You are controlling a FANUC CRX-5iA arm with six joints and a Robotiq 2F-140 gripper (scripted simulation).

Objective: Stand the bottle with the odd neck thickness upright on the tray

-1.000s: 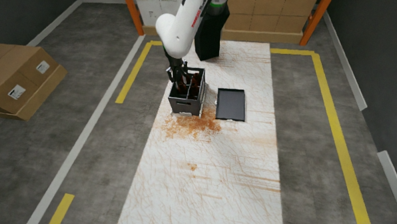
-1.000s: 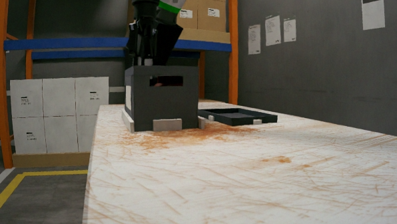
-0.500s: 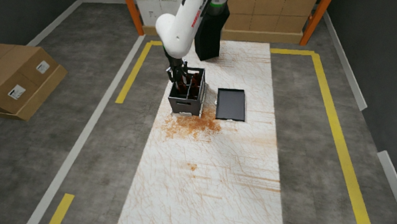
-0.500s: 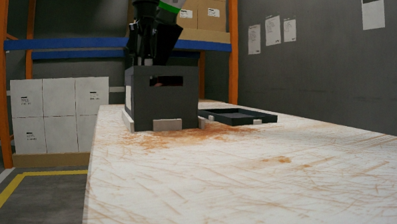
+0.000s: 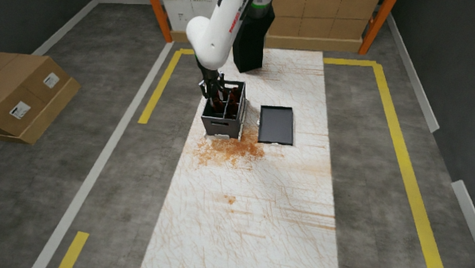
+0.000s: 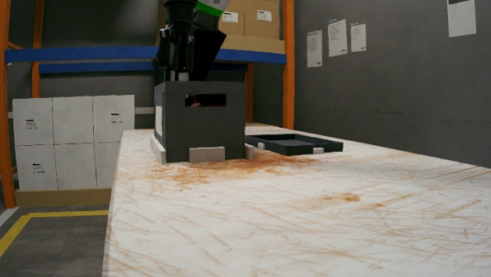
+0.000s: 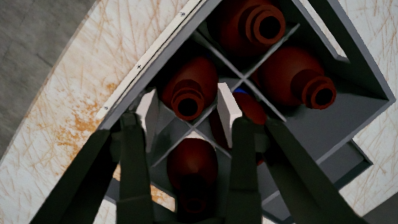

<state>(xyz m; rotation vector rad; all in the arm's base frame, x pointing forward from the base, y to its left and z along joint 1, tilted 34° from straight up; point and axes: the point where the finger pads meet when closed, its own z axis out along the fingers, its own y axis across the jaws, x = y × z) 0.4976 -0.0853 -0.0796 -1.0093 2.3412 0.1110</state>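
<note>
Now: the grey crate 1 cm behind my hand, 5 cm to the left of it and 9 cm below it. From my hand the other things lie so: dark tray 3 cm behind, 33 cm to the left, 16 cm below.
</note>
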